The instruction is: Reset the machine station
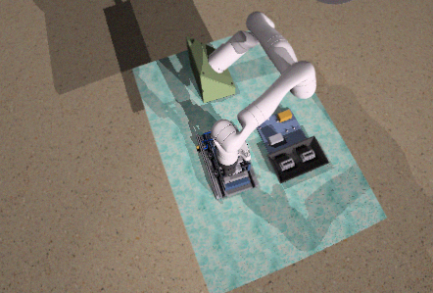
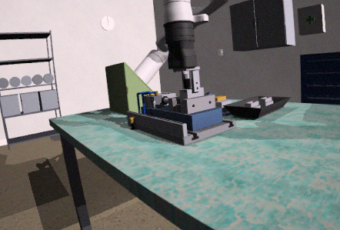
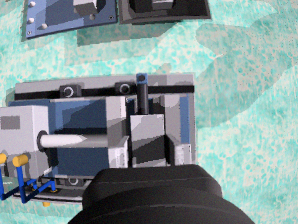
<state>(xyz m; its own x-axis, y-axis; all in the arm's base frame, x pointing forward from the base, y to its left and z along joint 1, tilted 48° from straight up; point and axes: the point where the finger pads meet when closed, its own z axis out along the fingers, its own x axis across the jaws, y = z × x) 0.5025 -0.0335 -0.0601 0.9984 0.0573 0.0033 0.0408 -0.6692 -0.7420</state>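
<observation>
The gray blank lies 3 cm below my hand. The rest, counted from my hand: fixed jaw: 3 cm ahead, 5 cm below; blue infeed plate: 15 cm behind, 27 cm to the left, 12 cm below; vise: 7 cm behind, 9 cm below.
</observation>
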